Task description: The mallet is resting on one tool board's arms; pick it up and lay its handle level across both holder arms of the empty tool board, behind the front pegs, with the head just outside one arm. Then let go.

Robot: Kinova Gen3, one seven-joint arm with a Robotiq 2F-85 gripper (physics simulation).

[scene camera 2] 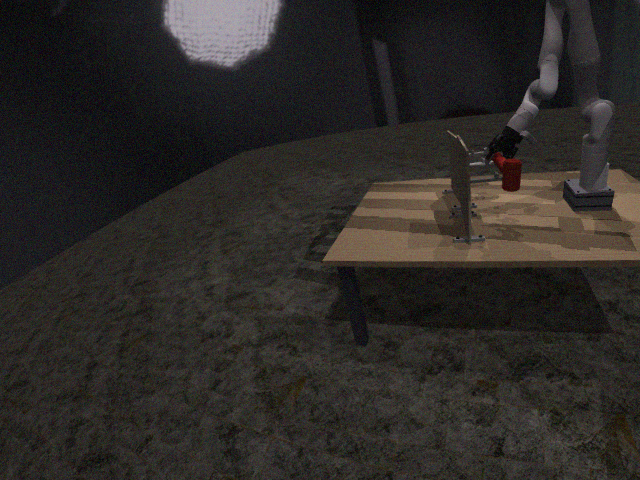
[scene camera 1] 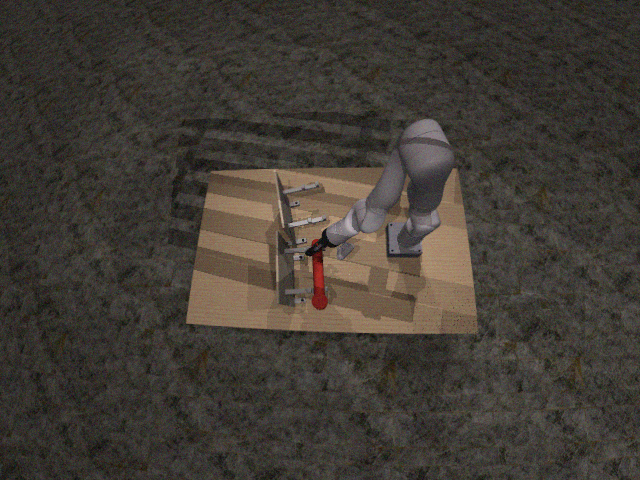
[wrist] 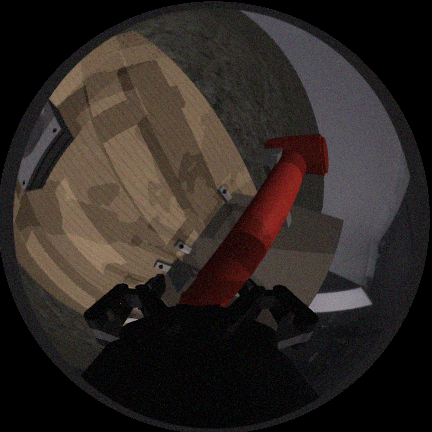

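The red mallet rests across the two holder arms of the nearer tool board, with its head just past the front arm. My gripper is open, and its fingers stand on either side of the far end of the handle. The farther tool board is empty; its two holder arms stick out toward the arm. In scene camera 2 the two boards line up as one upright panel.
Both boards stand upright on a wooden table. My arm's base plate is bolted on the table to the right of the boards. Dark rough floor surrounds the table.
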